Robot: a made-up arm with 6 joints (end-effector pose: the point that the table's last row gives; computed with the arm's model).
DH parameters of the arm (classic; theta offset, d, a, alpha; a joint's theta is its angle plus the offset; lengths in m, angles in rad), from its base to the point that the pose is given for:
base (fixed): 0.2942 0 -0.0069 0
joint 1: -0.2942 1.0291 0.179 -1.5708
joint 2: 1.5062 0 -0.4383 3.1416
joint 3: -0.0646 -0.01 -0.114 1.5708
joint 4: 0 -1.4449 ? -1.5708
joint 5: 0 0.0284 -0.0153 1.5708
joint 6: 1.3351 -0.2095 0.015 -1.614
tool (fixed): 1.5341 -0.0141 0 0
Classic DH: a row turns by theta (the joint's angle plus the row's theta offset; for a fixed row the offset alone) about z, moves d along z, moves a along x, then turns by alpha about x.
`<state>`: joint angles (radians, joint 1 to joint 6).
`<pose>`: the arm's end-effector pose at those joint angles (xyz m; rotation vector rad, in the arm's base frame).
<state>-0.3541 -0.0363 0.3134 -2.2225 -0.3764 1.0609</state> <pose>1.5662 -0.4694 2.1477 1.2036 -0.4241 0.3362</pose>
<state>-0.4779 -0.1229 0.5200 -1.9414 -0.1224 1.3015</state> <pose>1.2381 -0.5869 2.5153 0.6470 -0.7056 -0.0558</pose>
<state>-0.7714 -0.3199 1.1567 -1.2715 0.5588 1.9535</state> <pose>-0.0436 -0.1213 3.0435 -0.4688 -1.4553 -1.4272</pose>
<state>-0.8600 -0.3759 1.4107 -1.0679 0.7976 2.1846</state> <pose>-0.4344 0.2822 2.9222 -0.5495 -1.7230 -1.9764</pose>
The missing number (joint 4, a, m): 0.0235
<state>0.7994 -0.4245 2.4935 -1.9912 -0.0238 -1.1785</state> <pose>-1.1985 -1.1641 1.6745 -0.0640 -0.3980 -2.3421</pose>
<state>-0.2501 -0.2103 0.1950 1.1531 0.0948 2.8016</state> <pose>1.4709 -0.3493 2.2375 2.4198 -0.3009 0.5249</pose>
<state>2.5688 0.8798 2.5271 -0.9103 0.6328 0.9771</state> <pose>-0.1424 0.2148 2.9184 2.3464 -0.0077 1.2479</pose>
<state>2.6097 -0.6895 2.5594 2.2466 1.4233 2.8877</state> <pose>1.2450 -0.9363 1.1810 -1.4585 0.8320 -1.9534</pose>
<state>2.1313 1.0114 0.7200 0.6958 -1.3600 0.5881</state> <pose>-0.9028 1.7483 0.8274 -2.1591 -0.0387 1.1930</pose>
